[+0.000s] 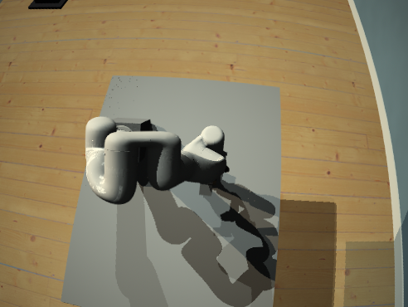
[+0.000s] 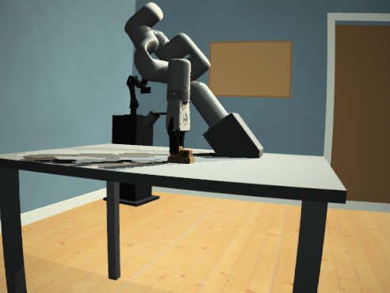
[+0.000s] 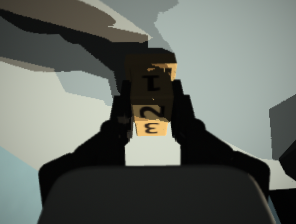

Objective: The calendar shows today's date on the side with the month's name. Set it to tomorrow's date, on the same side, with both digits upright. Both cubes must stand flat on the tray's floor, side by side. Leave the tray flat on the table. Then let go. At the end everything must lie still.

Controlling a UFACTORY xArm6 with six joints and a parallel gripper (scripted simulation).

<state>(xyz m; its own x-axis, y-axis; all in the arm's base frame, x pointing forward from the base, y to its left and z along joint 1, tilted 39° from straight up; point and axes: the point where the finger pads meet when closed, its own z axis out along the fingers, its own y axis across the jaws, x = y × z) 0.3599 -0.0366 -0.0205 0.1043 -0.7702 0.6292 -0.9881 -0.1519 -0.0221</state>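
Right now my hand is 40 mm above the wooden calendar tray and 20 mm to the right of it. From my hand the other things lie so: wooden number cube: 10 mm below.
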